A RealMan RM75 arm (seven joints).
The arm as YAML. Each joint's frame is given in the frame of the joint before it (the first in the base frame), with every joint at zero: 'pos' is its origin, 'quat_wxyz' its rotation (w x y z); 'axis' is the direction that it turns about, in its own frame. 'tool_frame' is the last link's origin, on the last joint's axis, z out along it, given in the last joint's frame.
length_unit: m
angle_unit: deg
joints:
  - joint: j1
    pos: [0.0, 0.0, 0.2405]
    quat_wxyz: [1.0, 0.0, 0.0, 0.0]
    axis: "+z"
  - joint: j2
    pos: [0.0, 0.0, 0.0]
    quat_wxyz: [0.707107, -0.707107, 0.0, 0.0]
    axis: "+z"
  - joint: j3
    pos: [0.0, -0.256, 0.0]
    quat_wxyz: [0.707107, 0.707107, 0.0, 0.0]
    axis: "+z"
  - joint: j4
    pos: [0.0, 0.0, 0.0]
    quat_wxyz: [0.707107, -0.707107, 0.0, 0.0]
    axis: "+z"
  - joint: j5
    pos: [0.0, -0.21, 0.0]
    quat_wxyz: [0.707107, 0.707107, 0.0, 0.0]
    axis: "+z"
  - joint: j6
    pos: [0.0, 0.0, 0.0]
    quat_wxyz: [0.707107, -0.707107, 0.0, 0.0]
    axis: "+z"
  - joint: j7
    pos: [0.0, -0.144, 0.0]
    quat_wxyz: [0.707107, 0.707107, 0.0, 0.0]
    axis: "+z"
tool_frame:
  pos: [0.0, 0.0, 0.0]
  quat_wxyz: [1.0, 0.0, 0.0, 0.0]
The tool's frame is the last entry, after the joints.
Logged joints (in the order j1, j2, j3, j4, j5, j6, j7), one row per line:
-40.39 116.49 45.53 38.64 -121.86 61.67 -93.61
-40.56 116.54 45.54 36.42 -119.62 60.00 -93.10
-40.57 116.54 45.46 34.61 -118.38 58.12 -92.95
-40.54 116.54 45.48 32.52 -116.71 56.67 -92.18
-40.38 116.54 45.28 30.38 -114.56 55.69 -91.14
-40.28 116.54 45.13 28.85 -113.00 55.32 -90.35
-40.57 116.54 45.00 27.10 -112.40 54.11 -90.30
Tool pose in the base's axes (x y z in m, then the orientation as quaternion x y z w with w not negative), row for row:
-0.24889 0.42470 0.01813 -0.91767 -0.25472 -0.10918 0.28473
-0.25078 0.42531 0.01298 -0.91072 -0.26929 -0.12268 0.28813
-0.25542 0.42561 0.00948 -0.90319 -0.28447 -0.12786 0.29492
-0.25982 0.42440 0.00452 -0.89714 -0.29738 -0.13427 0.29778
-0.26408 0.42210 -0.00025 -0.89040 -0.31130 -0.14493 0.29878
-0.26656 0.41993 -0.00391 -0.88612 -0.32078 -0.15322 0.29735
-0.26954 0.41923 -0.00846 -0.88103 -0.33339 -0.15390 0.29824
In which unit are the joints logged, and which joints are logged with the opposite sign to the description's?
The joints are logged in degrees. Opposite sign: j2, j5.
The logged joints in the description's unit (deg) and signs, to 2 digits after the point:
-40.39 -116.49 45.53 38.64 121.86 61.67 -93.61
-40.56 -116.54 45.54 36.42 119.62 60.00 -93.10
-40.57 -116.54 45.46 34.61 118.38 58.12 -92.95
-40.54 -116.54 45.48 32.52 116.71 56.67 -92.18
-40.38 -116.54 45.28 30.38 114.56 55.69 -91.14
-40.28 -116.54 45.13 28.85 113.00 55.32 -90.35
-40.57 -116.54 45.00 27.10 112.40 54.11 -90.30

